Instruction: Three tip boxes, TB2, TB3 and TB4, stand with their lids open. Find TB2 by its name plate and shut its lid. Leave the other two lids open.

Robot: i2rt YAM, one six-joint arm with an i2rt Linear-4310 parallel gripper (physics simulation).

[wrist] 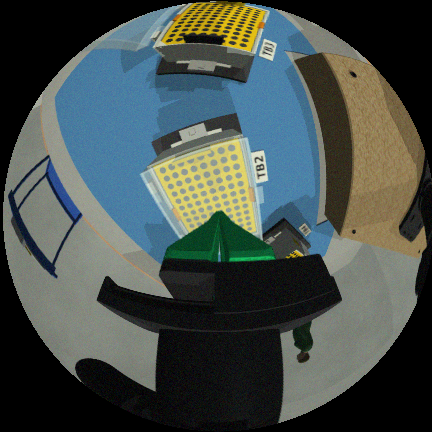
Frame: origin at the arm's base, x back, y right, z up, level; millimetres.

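Seen in the pictures: gripper, fingertip midpoint: (pixel 218 216).
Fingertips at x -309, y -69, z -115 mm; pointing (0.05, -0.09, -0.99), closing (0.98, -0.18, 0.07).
Observation:
Offsets run from my fingertips to a thing's middle. "spot": to the spot under its first point. Level surfaces: height alone.
TB2 @[dx +7, dy +3, dz -39 mm] (pixel 205 175) is in the middle of the wrist view, its name plate @[spot: dx +61, dy +9, dz -75 mm] (pixel 259 166) at its right side. Its clear lid lies over the yellow tip rack, which looks pale through it; whether the lid is fully flush I cannot tell. TB3 (pixel 212 30) stands at the top with bright yellow, uncovered tips, its clear lid (pixel 135 37) open to the left. The third box @[dx +125, dy -180, dz -44 mm] (pixel 286 241) shows partly at the lower right, small, its plate too small to read and its lid unclear. My green-fingered gripper (pixel 218 216) is shut and empty, its tips overlapping the view of TB2's near end.
The boxes stand on a blue mat @[dz -77 mm] (pixel 100 110). A large tan block (pixel 380 150) with a dark side stands along the right. A dark blue frame (pixel 15 212) is at the far left beyond the table edge. A figure in green (pixel 303 337) shows at the lower right.

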